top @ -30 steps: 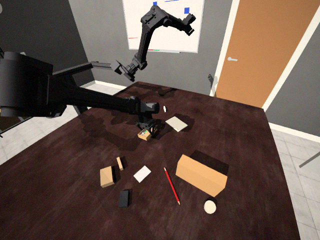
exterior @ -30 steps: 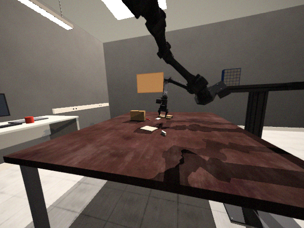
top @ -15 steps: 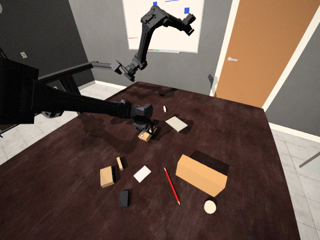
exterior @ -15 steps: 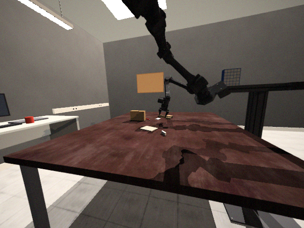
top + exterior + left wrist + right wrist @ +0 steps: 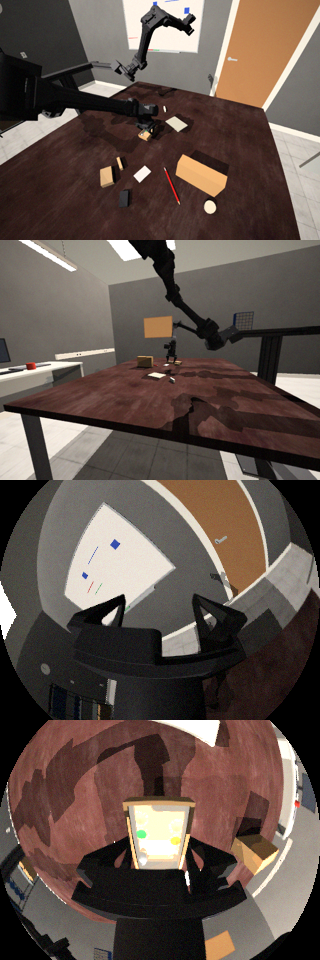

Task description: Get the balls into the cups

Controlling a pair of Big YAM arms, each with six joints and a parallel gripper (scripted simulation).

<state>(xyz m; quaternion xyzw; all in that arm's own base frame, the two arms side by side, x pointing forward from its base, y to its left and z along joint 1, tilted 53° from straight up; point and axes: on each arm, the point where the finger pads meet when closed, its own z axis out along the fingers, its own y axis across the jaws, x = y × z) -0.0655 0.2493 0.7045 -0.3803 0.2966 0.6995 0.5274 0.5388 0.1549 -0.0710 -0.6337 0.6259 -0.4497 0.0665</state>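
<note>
Now: right hand 1 cm above the wooden puzzle. From my right hand the other things lie so: pale flat card 7 cm ahead, 25 cm to the left, 8 cm below; red pencil 27 cm ahead, 16 cm to the right, 8 cm below; dark block 13 cm ahead, 34 cm to the right, 7 cm below.
</note>
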